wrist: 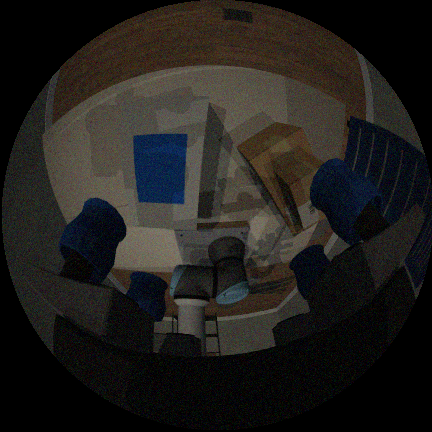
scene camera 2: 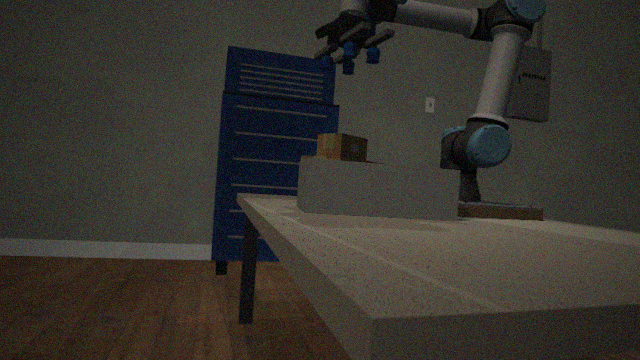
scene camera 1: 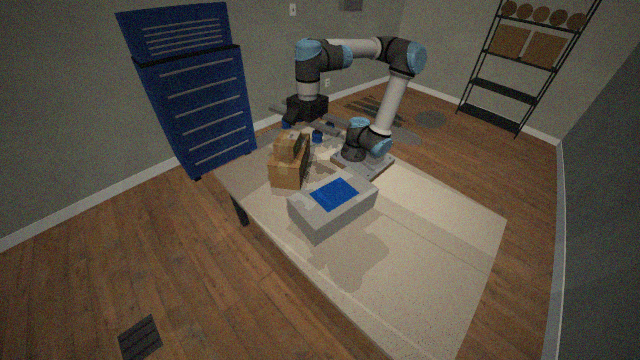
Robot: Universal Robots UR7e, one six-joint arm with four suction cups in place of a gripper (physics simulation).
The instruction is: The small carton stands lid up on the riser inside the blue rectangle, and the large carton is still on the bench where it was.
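Frame: origin at the arm's base, x ahead, y left, z up, level; metres.
Where they show: hand at its tool point: (wrist: 222, 249) (scene camera 2: 348, 65) (scene camera 1: 307, 129); arm's base at its link origin: (wrist: 225, 248) (scene camera 1: 353, 154).
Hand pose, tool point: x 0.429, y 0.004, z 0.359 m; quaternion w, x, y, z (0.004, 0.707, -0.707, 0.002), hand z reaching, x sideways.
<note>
Things, the pixels of their centre, and the offset from my tool point. Level surfaces: height alone.
- small carton at the middle of its body: (wrist: 306, 191) (scene camera 2: 342, 147) (scene camera 1: 288, 143) 0.108 m back, 0.217 m right, 0.211 m down
- large carton at the middle of its body: (wrist: 288, 179) (scene camera 1: 291, 158) 0.132 m back, 0.226 m right, 0.324 m down
- bench at its surface level: 0.398 m down
- grey riser at the middle of its body: (scene camera 2: 372, 189) (wrist: 163, 162) (scene camera 1: 333, 202) 0.029 m back, 0.123 m left, 0.338 m down
- blue rectangle at the middle of its body: (wrist: 158, 170) (scene camera 1: 334, 193) 0.029 m back, 0.123 m left, 0.279 m down
The small carton (scene camera 1: 286, 146) (scene camera 2: 342, 146) (wrist: 298, 166) rests on top of the large carton (scene camera 1: 284, 175) (wrist: 257, 155), which stands on the bench (scene camera 1: 430, 280) (scene camera 2: 450, 260). In scene camera 2 the riser hides nearly all of the large carton. The grey riser (scene camera 1: 346, 216) (scene camera 2: 375, 190) (wrist: 211, 165) stands beside the large carton, with the blue rectangle (scene camera 1: 334, 194) (wrist: 161, 169) bare on its top. My suction gripper (scene camera 1: 307, 128) (scene camera 2: 350, 58) (wrist: 220, 250) is open, its blue cups holding nothing. It hangs above the cartons, with a gap below the cups.
The arm's base plate (scene camera 1: 367, 167) is on the bench behind the riser. A tall blue tool cabinet (scene camera 1: 200, 100) (scene camera 2: 277, 150) (wrist: 385, 150) stands past the bench end near the cartons. A shelf rack (scene camera 1: 505, 91) stands at the far wall.
</note>
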